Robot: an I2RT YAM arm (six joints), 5 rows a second.
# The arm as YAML. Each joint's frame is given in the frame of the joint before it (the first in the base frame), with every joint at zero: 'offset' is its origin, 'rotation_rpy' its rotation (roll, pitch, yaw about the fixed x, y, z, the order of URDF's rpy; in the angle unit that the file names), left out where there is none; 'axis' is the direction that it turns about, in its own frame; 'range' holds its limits. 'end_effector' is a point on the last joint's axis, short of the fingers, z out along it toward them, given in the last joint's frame.
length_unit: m
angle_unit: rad
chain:
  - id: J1
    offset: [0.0, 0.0, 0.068]
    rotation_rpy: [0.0, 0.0, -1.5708]
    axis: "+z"
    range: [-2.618, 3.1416]
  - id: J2
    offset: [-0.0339, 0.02, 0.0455]
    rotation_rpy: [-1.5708, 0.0, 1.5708]
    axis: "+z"
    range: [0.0, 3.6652]
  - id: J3
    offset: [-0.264, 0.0, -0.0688]
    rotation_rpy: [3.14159, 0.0, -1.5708]
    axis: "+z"
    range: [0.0, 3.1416]
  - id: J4
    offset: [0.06, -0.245, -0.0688]
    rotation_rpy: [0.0, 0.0, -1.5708]
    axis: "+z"
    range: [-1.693, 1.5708]
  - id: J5
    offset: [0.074, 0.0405, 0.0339]
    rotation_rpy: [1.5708, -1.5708, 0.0]
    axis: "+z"
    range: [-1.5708, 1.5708]
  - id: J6
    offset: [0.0, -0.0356, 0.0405]
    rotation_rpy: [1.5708, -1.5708, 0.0]
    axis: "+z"
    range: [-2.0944, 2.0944]
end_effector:
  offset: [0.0, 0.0, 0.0]
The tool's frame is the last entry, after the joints.
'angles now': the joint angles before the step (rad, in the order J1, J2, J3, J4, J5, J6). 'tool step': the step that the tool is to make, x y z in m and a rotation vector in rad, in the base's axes. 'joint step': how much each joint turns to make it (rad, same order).
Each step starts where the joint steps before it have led.
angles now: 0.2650 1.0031 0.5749 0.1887 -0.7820 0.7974
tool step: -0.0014 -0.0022 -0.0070 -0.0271 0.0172 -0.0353
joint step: -0.0038 -0.0068 -0.0162 -0.0267 0.0360 -0.0179
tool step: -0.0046 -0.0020 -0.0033 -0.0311 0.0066 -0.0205
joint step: 0.0000 -0.0242 -0.0095 -0.0483 0.0278 -0.0286
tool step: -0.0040 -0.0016 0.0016 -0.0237 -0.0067 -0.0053
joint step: -0.0009 -0.0239 0.0046 -0.0472 0.0119 -0.0291
